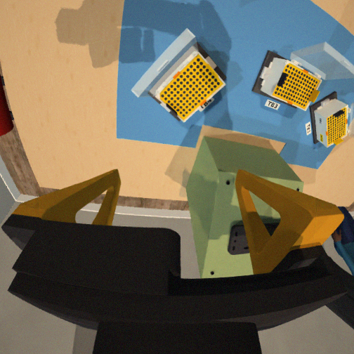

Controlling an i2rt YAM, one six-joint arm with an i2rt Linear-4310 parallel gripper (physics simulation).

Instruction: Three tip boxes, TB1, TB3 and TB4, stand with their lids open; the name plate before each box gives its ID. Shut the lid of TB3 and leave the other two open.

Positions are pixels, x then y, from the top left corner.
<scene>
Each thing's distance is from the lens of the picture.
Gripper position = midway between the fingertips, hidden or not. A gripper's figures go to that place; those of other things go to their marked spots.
my gripper [177, 175]: 0.13 m
clear lid [177, 54]: 0.32 m
</scene>
